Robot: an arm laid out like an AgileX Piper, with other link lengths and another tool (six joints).
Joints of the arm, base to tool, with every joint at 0 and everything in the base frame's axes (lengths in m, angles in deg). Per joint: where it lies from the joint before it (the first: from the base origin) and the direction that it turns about. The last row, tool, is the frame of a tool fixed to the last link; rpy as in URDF.
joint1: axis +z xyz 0 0 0.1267
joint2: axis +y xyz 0 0 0
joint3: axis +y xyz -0.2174 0 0.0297
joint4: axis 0.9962 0 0.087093 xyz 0.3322 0 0.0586
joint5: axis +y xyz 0 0 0
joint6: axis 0.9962 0 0.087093 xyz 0.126 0 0.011
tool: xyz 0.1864 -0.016 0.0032 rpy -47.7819 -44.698 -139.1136
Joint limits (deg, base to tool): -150..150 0..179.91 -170..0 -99.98..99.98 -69.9..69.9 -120..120
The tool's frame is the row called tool.
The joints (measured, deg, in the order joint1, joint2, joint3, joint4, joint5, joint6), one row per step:
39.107, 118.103, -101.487, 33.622, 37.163, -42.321
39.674, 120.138, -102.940, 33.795, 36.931, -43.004
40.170, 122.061, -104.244, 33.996, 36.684, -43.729
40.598, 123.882, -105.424, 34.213, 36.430, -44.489
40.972, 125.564, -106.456, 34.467, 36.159, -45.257
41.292, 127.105, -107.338, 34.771, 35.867, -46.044
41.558, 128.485, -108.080, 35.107, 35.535, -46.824
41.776, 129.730, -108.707, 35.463, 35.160, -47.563
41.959, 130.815, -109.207, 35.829, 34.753, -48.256
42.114, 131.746, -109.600, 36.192, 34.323, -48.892
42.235, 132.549, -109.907, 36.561, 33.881, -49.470
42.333, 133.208, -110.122, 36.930, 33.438, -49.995
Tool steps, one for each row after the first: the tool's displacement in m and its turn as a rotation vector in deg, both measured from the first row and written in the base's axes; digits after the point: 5 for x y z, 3 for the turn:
-0.00112, 0.00755, -0.00915, -0.349, -0.079, 0.853
-0.00221, 0.01416, -0.01850, -0.707, -0.154, 1.648
-0.00321, 0.01989, -0.02793, -1.073, -0.232, 2.392
-0.00422, 0.02489, -0.03713, -1.412, -0.300, 3.069
-0.00520, 0.02918, -0.04603, -1.717, -0.359, 3.681
-0.00594, 0.03281, -0.05424, -1.967, -0.438, 4.200
-0.00636, 0.03586, -0.06183, -2.162, -0.524, 4.612
-0.00660, 0.03842, -0.06864, -2.307, -0.620, 4.932
-0.00665, 0.04058, -0.07457, -2.401, -0.733, 5.170
-0.00647, 0.04235, -0.07975, -2.448, -0.843, 5.320
-0.00616, 0.04382, -0.08405, -2.451, -0.958, 5.406

